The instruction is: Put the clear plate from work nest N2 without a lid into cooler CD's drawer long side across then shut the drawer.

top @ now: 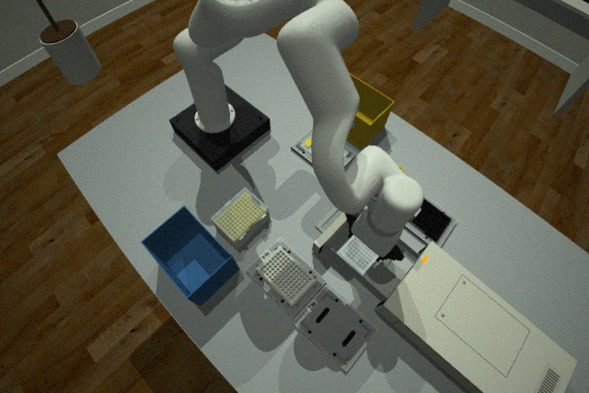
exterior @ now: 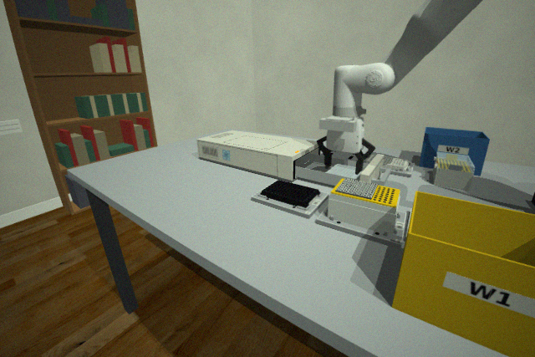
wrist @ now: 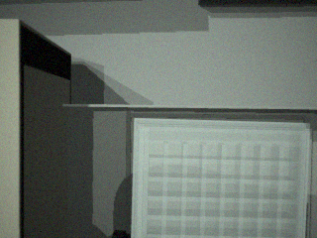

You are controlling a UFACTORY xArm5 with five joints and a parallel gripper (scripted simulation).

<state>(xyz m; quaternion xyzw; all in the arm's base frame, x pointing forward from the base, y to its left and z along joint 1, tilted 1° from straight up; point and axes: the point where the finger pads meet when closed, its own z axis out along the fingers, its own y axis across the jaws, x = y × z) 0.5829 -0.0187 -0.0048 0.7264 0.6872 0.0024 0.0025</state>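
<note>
My gripper is now 2 cm above the clear plate. Also, from my hand: black plate (8 cm ahead, 18 cm to the left, 2 cm below); cooler CD (19 cm ahead, 1 cm to the right); drawer (4 cm ahead).
</note>
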